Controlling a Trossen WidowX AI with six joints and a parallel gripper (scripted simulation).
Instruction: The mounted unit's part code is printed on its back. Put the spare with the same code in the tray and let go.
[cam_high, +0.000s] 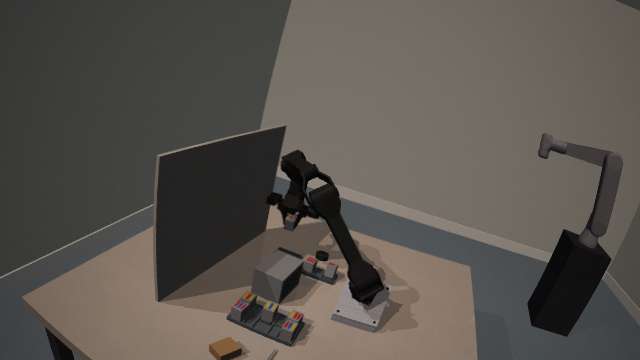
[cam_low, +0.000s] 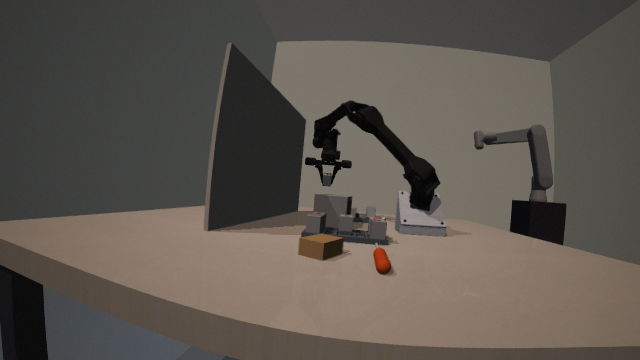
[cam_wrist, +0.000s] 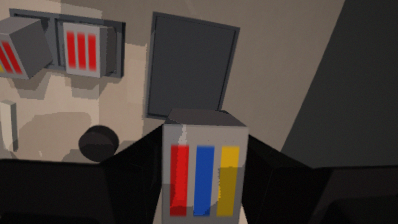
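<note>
Now: gripper tip 10 mm past the dark grey tray and 130 mm above it. Round my gripper tip: grey spare block: 30 mm above; mounted unit: 70 mm behind, 200 mm to the left, 90 mm below; rack: 150 mm behind, 10 mm to the left, 130 mm below.
</note>
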